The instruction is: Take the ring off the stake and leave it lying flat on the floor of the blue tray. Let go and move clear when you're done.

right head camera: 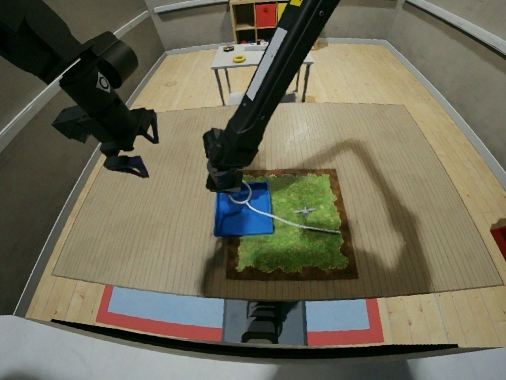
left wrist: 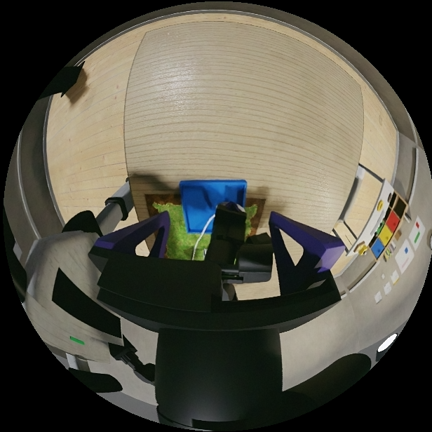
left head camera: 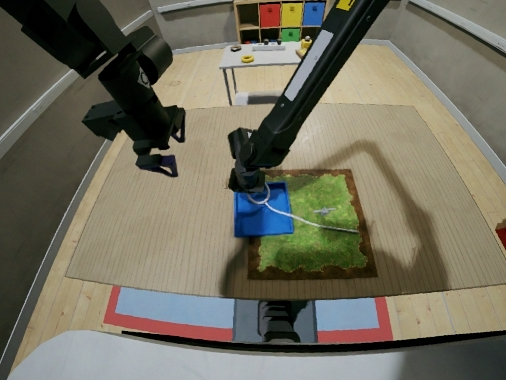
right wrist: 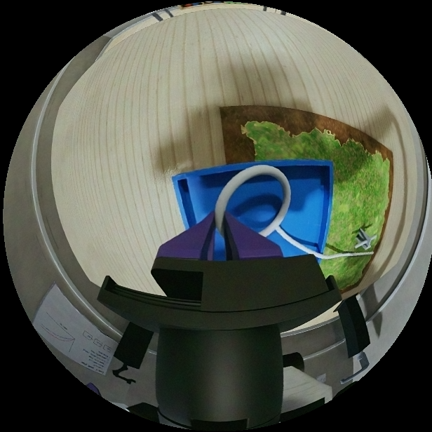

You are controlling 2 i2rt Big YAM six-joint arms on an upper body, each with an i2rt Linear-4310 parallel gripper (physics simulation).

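Places are measured from the left arm's base along level axes (x down, y ahead, z right), in metres.
Pixels of known places: left gripper, fingertip midpoint: (right head camera: 151, 159) (left head camera: 178, 158); right gripper, fingertip midpoint: (right head camera: 228, 189) (left head camera: 247, 189).
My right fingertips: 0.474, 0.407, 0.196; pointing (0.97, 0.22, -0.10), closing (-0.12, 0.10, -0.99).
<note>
Behind a point stands the place of what it marks, as x, y, z.
The pale ring (left head camera: 259, 202) (right head camera: 240, 201) (right wrist: 256, 170) hangs from my right gripper (right wrist: 219, 216), which is shut on its edge. The ring is above the floor of the blue tray (left head camera: 272, 226) {0.520, 0.291, 0.279} (right head camera: 252, 226) {0.520, 0.292, 0.278} (left wrist: 213, 181) (right wrist: 300, 162), and its shadow falls inside. A white rope (left head camera: 300, 219) {0.506, 0.310, 0.371} (right head camera: 280, 217) {0.526, 0.325, 0.373} (right wrist: 300, 248) runs from the ring over the tray's side and across the grass. The grey stake (left head camera: 324, 211) {0.487, 0.330, 0.449} (right head camera: 305, 211) {0.489, 0.331, 0.451} (right wrist: 366, 240) stands on the grass, apart from the ring. My left gripper (left head camera: 180, 158) {0.235, 0.354, 0.067} (right head camera: 152, 160) {0.235, 0.354, 0.067} is open and empty, raised left of the tray.
The grass mat with a brown border (left head camera: 315, 274) {0.526, 0.140, 0.407} (right head camera: 295, 275) {0.526, 0.140, 0.411} lies beside and partly under the tray. A white table (left head camera: 235, 62) with a yellow ring (left head camera: 247, 59) stands at the back. A red object (left head camera: 501, 234) shows at the right edge.
</note>
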